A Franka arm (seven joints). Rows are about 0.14 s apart.
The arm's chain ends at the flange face. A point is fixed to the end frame.
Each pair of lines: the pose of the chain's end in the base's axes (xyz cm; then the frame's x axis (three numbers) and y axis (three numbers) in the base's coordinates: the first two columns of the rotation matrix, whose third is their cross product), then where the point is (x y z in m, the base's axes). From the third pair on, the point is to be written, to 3 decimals.
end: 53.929, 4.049, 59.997, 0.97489, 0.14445, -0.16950, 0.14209, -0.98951, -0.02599
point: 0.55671 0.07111 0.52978
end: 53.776, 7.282, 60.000, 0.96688, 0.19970, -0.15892, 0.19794, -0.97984, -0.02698
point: 0.55415 0.10459 0.53008
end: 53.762, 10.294, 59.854, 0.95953, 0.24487, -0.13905, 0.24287, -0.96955, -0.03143
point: 0.554 0.136 0.529
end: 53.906, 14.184, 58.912, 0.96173, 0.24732, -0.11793, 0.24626, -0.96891, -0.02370
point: 0.557 0.175 0.520
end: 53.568, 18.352, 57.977, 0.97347, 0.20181, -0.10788, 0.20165, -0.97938, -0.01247
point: 0.556 0.215 0.511
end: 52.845, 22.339, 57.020, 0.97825, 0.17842, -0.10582, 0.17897, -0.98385, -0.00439
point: 0.549 0.254 0.501
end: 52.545, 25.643, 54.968, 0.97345, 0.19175, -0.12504, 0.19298, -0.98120, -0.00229
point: 0.545 0.287 0.480
